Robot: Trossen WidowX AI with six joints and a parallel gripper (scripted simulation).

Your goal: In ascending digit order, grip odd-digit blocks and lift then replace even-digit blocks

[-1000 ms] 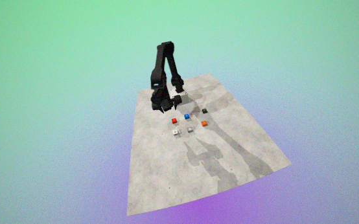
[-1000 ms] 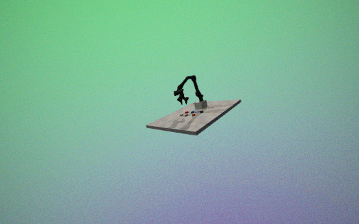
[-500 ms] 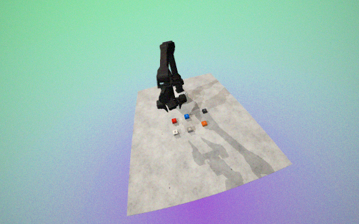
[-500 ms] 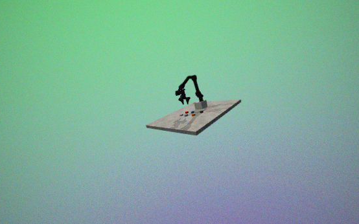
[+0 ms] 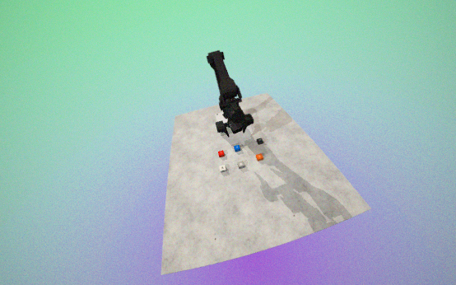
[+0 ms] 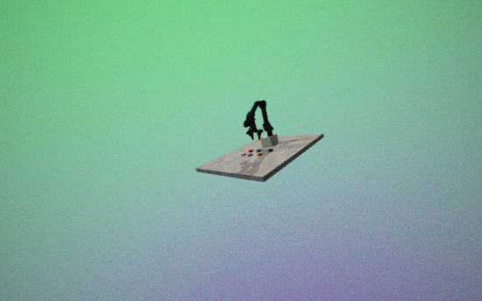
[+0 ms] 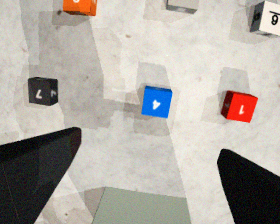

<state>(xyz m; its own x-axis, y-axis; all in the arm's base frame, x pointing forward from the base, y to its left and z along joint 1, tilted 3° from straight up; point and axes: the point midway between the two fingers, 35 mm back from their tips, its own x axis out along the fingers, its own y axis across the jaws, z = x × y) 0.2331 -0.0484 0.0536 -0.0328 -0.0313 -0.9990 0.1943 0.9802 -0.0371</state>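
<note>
Now: gripper tip 120 mm above the red block, 110 mm to the left of it and 20 mm past it. From my gripper tip the other things lie so: orange block 120 mm below, 120 mm ahead, 70 mm to the left; then grey block 120 mm below, 110 mm ahead, 40 mm to the right; then blue block 120 mm below.
</note>
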